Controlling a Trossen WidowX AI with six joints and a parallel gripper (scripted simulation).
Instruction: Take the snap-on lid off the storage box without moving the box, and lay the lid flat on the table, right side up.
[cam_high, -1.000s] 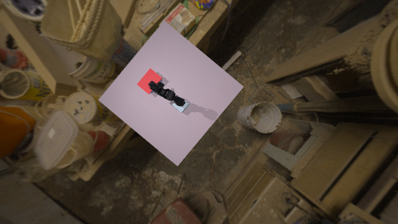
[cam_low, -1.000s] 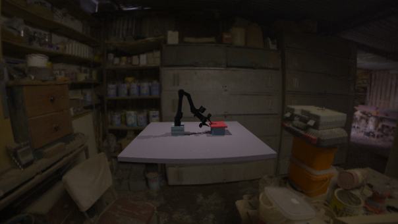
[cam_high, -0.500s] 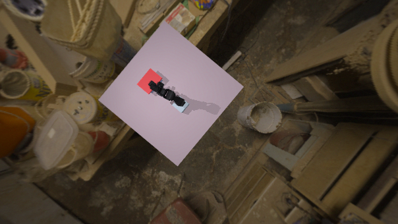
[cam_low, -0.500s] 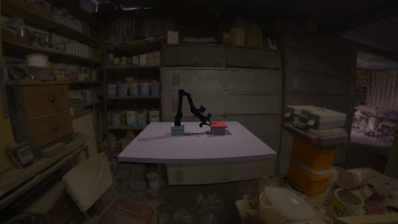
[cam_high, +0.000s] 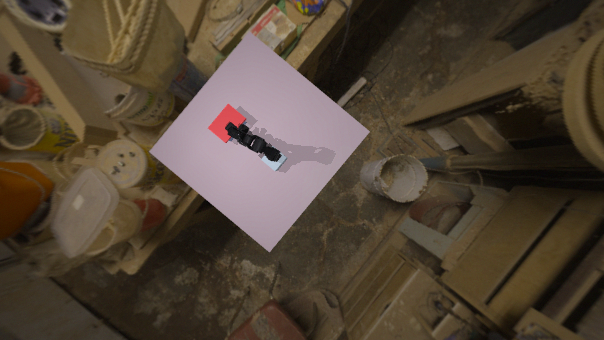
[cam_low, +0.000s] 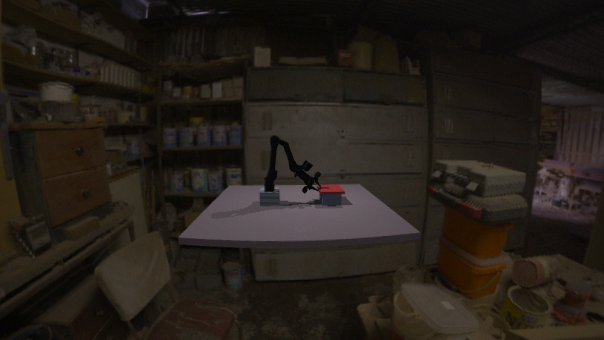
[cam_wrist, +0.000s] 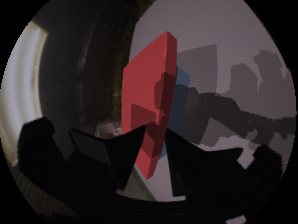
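My gripper tip is 7 cm short of the red lid. From my gripper tip the other things lie so: blue storage box (8 cm ahead, 4 cm below).
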